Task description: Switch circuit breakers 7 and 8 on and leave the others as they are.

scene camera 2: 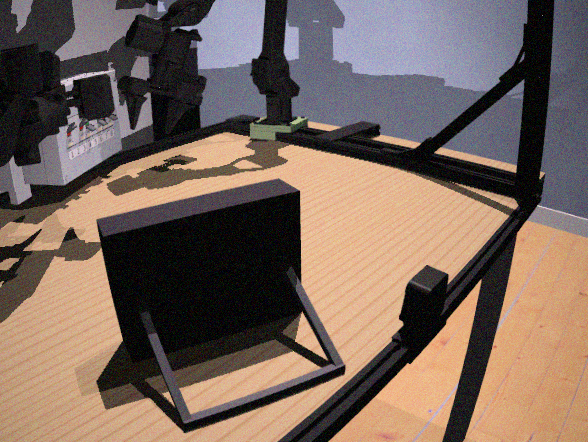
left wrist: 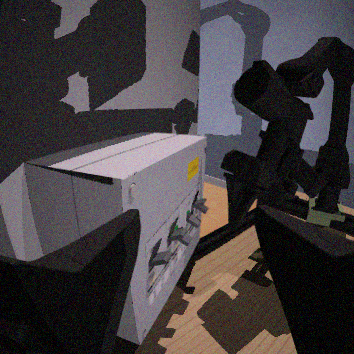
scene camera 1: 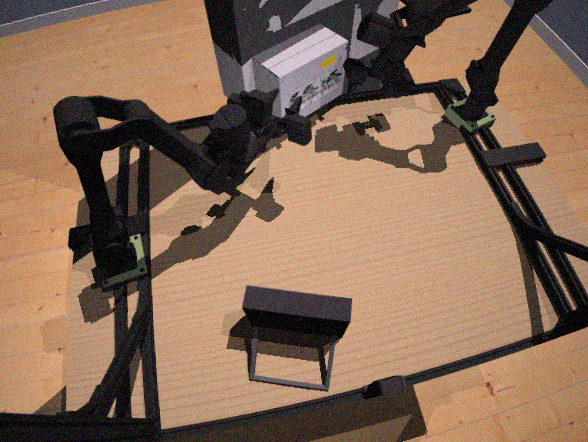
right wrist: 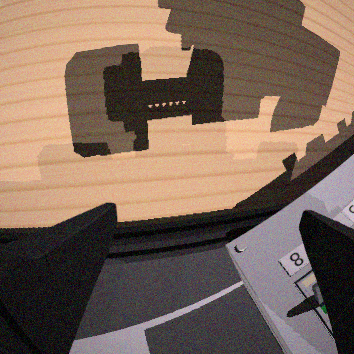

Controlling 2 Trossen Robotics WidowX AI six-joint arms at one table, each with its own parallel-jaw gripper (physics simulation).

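Where they show: left gripper, fingertip midpoint: [scene camera 2: 69,94] [left wrist: 198,216] [scene camera 1: 289,93]; right gripper, fingertip midpoint: [scene camera 2: 150,131] [left wrist: 244,227] [scene camera 1: 363,97] [right wrist: 213,217]; left arm's base, link origin: [scene camera 1: 121,259]; right arm's base, link origin: [scene camera 2: 279,120] [left wrist: 326,205] [scene camera 1: 472,111].
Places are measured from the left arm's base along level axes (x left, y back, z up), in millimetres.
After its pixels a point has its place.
Note:
The breaker panel [scene camera 1: 288,90] {x 213, y -472, z 124 mm} [scene camera 2: 60,157] {x 205, y -451, z 55 mm} [left wrist: 150,200] {x 217, y -485, z 147 mm} [right wrist: 257,265] {x 273, y -642, z 36 mm} is a pale grey box at the back, with a row of levers on its front. In the right wrist view, breaker 8 [right wrist: 302,306] {x 270, y -634, z 81 mm} shows a dark lever and a bit of green beside its label. Breaker 7 is hidden behind a finger there; its state cannot be told. My right gripper [scene camera 2: 151,129] {x 210, y -679, z 41 mm} [right wrist: 213,217] {x 210, y -679, z 41 mm} is open and empty, one finger over the panel's corner near breaker 8, the other beyond its edge. My left gripper [scene camera 1: 296,117] [left wrist: 198,216] {x 156, y -455, z 166 mm} is partly open and empty, in front of the panel's left end.
A dark stand [scene camera 1: 297,302] {x -251, y -311, z 105 mm} [scene camera 2: 200,270] {x -265, y -291, z 53 mm} with a thin bent frame stands on the wooden table [scene camera 1: 390,240] {x -161, y -567, z -25 mm} [scene camera 2: 370,240] {x -309, y -562, z -25 mm}, toward the front. A black rail [scene camera 1: 450,367] [scene camera 2: 370,370] runs along the table's edge. Tall grey and dark surfaces rise behind the panel. Arm shadows cross the table.

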